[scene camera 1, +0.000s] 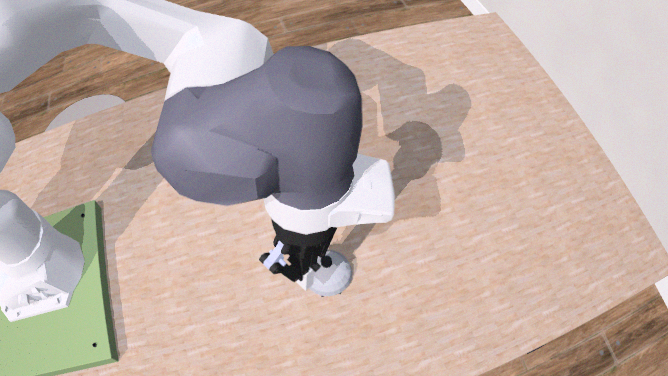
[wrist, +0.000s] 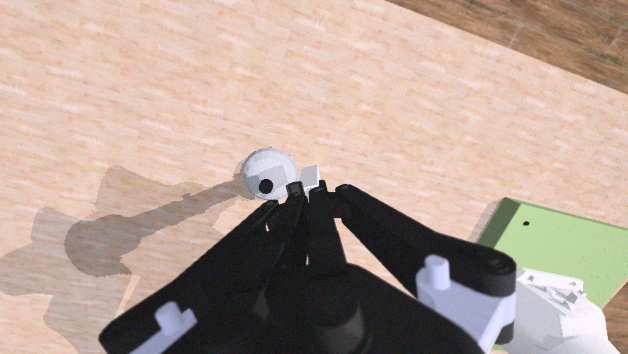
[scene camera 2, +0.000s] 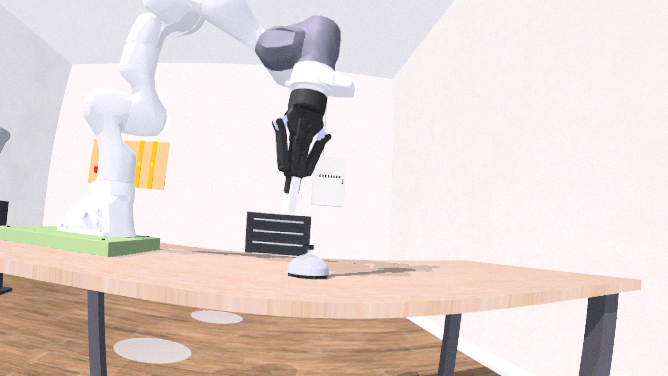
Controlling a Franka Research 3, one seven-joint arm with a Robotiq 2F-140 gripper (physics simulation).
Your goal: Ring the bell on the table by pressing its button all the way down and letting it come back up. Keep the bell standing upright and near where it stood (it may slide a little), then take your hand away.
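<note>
The bell (scene camera 1: pixel 334 279) (scene camera 2: pixel 308 267) (wrist: pixel 272 162), a pale grey dome on a dark base, stands upright on the table. Its black button (scene camera 1: pixel 326 261) (scene camera 2: pixel 310 247) (wrist: pixel 265 186) sticks up at the top. My gripper (scene camera 1: pixel 304 283) (scene camera 2: pixel 289 209) (wrist: pixel 312 178) is shut, with its pale fingertips together and nothing between them. It points down. In the scene camera 2 view the tips are above the button's height and to its left, apart from it. In the wrist view they show just right of the dome. In the scene camera 1 view the tips are partly hidden by the black fingers.
The green base plate (scene camera 1: pixel 107 325) (scene camera 2: pixel 134 246) (wrist: pixel 565 235) with the arm's foot is on the left of the table (scene camera 1: pixel 450 280) (scene camera 2: pixel 475 285) (wrist: pixel 150 90) in both scene views. A black slotted panel (scene camera 2: pixel 278 239) shows behind the bell.
</note>
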